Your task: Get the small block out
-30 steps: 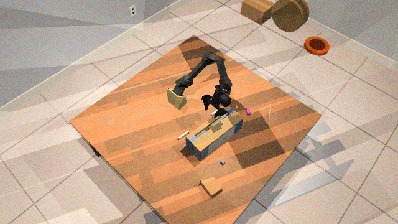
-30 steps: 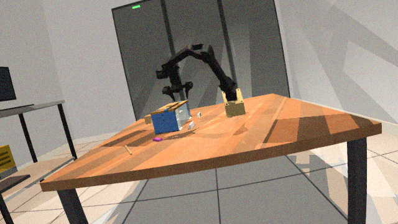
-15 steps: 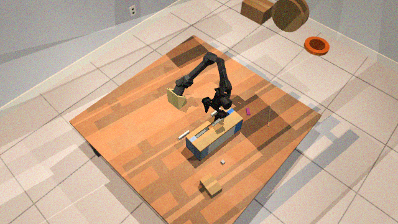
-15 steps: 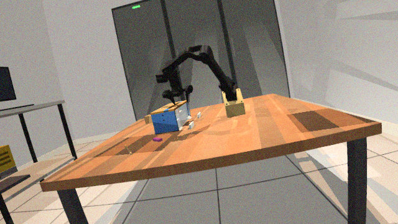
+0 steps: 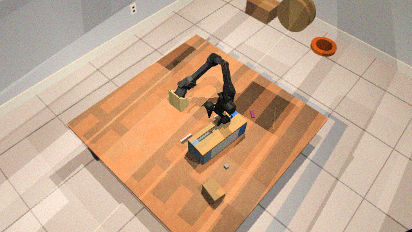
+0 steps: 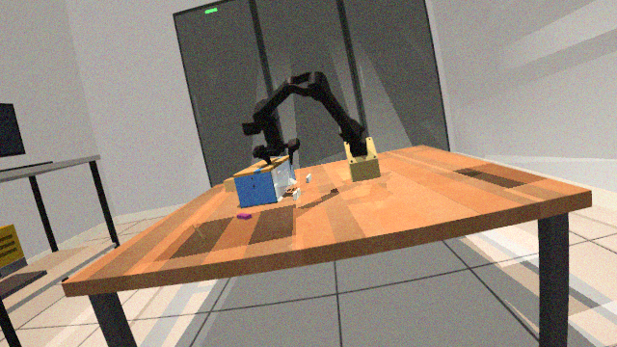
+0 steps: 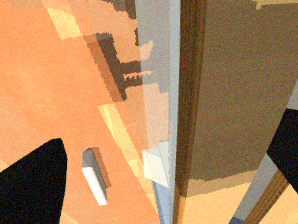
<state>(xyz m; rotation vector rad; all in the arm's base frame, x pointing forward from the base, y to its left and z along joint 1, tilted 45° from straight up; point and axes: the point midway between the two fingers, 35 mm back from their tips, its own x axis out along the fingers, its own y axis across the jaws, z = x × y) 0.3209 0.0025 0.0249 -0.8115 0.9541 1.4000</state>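
My gripper tip is now 50 mm short of the tan block, 40 mm to the left of it and 20 mm above it. The rest, counted from my gripper tip: grey cube 240 mm ahead, 130 mm to the right, 100 mm below; then tan box 300 mm ahead, 320 mm to the right, 80 mm below; then thin stick 240 mm ahead, 380 mm to the left, 110 mm below.
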